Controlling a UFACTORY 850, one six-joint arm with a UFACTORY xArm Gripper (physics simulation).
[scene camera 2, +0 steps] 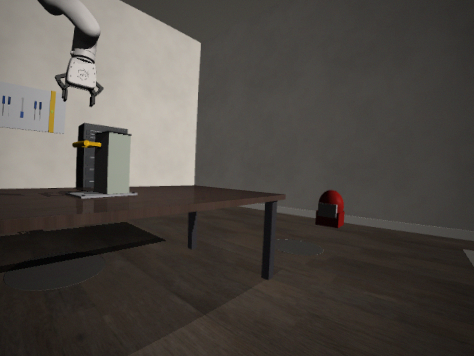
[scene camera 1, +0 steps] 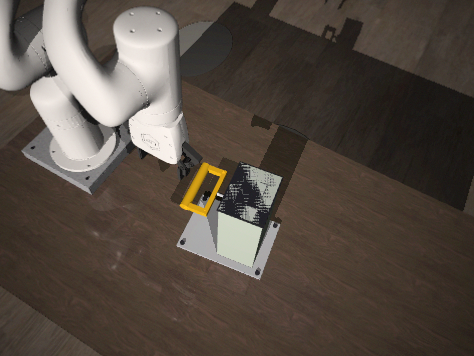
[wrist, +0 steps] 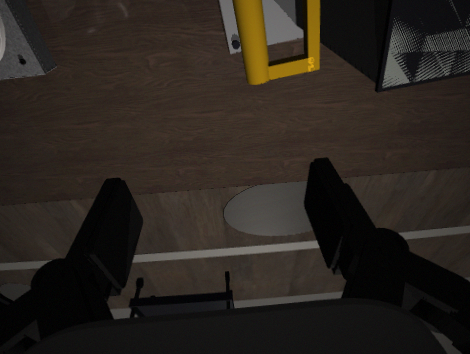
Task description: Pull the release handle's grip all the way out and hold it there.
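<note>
The release handle's yellow grip (scene camera 1: 196,184) (scene camera 2: 87,144) (wrist: 252,45) is a frame with a thick round bar, standing out from the side of a pale green box (scene camera 1: 237,240) (scene camera 2: 119,162). A short rod shows between grip and box in scene camera 1. The box stands on a grey base plate (scene camera 1: 196,239) (wrist: 231,27). My gripper (scene camera 1: 186,167) (scene camera 2: 78,103) (wrist: 220,190) is open and empty, pointing down. It hangs above the height of the grip, apart from it. In the wrist view, the grip's end lies beyond the fingertips, toward the top of the view.
My arm's grey base block (scene camera 1: 95,179) (wrist: 30,55) is on the brown table (scene camera 1: 325,280) (scene camera 2: 225,199). In scene camera 2, a tall dark unit (scene camera 2: 85,170) shows behind the green box, a tool panel (scene camera 2: 30,107) is on the wall, and a red object (scene camera 2: 331,196) is near the far wall.
</note>
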